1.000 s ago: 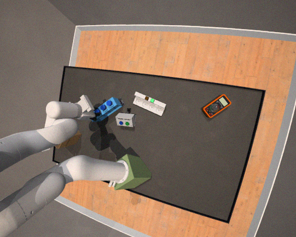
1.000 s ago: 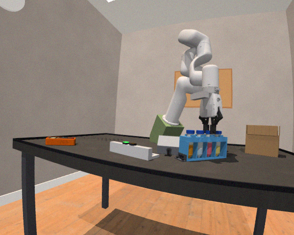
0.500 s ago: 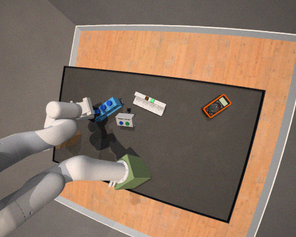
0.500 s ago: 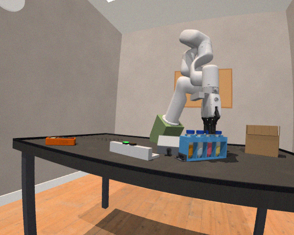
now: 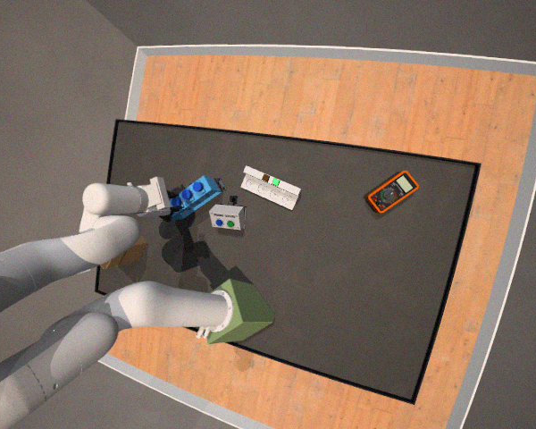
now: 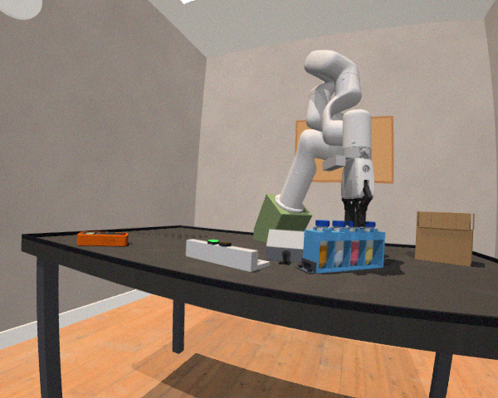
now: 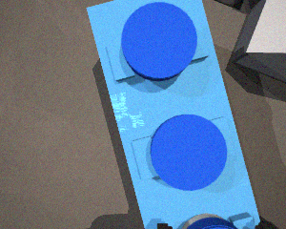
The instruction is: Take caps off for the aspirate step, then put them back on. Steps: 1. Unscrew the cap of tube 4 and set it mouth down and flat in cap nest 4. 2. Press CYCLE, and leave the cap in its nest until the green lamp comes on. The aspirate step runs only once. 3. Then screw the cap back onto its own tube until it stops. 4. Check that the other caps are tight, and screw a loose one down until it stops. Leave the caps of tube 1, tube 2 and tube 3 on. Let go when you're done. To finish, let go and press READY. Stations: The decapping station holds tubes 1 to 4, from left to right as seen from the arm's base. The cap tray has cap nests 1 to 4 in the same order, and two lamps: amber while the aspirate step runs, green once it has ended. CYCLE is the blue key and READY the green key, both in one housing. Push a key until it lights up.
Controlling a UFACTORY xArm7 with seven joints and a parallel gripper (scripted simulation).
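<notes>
Now: the tube neck 80 mm ahead of my hand, 70 mm to the right of it and 10 mm below it. The rest, counted from my hand: blue cycle key: 160 mm to the right, 60 mm below, 30 mm behind; then blue cap: 80 mm ahead, 70 mm to the right, 10 mm below; then key housing: 180 mm to the right, 80 mm below.
</notes>
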